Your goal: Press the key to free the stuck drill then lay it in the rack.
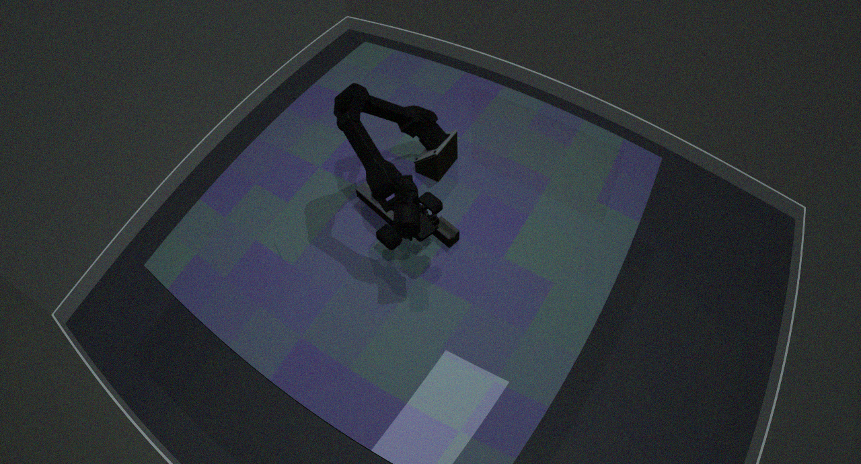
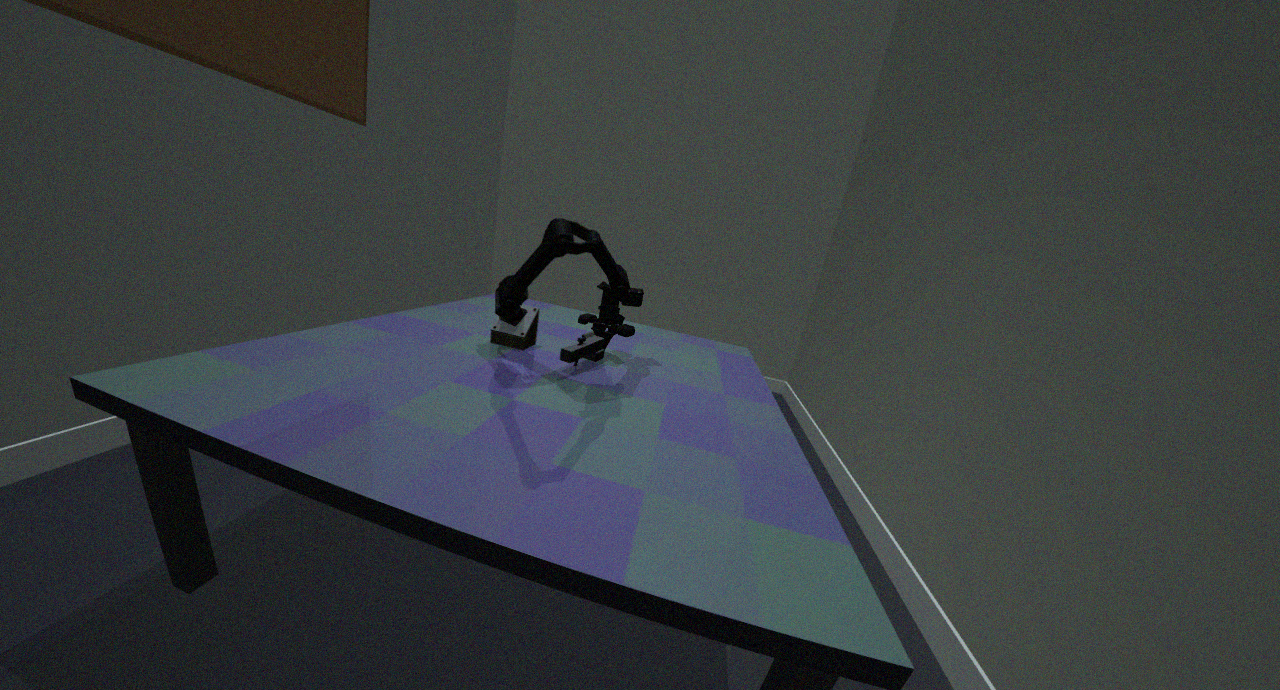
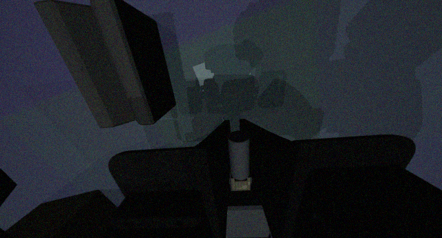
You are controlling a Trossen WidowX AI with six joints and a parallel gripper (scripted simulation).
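The drill lies 50 mm to the right of my gripper tip and 30 mm above it. The rest, counted from my gripper tip: dark key 140 mm to the right, 30 mm above, 10 mm behind; then grey holder block 120 mm to the right, 20 mm above, 10 mm behind.
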